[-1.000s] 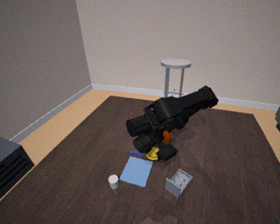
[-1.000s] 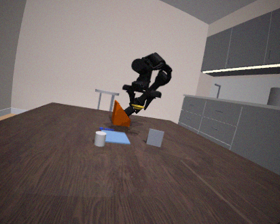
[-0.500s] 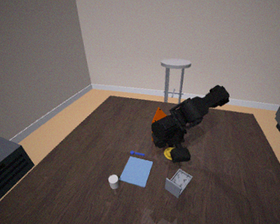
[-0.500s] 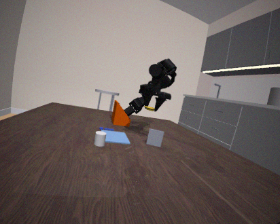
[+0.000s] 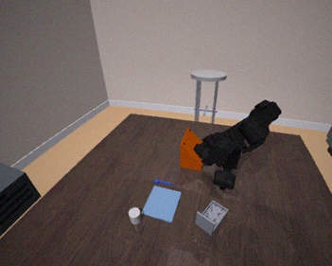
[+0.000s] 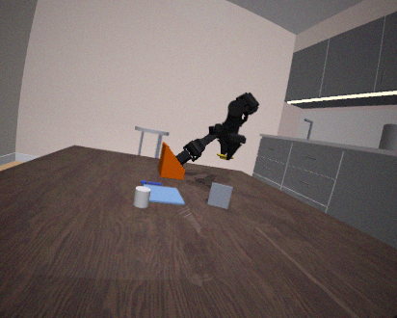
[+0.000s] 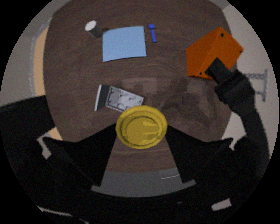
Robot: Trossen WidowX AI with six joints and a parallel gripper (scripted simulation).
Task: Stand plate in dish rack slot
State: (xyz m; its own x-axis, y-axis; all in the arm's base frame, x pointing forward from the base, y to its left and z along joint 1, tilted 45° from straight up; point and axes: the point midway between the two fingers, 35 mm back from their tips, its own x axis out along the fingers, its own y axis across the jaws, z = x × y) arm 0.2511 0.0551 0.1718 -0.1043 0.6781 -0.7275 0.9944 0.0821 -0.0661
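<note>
The grey dish rack is 60 mm ahead of my gripper tip, 10 mm to the right of it and 130 mm below it. From my gripper tip the other things lie so: yellow plate (10 mm above); then blue mat (70 mm ahead, 220 mm to the right, 150 mm below); then blue spoon (30 mm behind, 270 mm to the right, 150 mm below).
</note>
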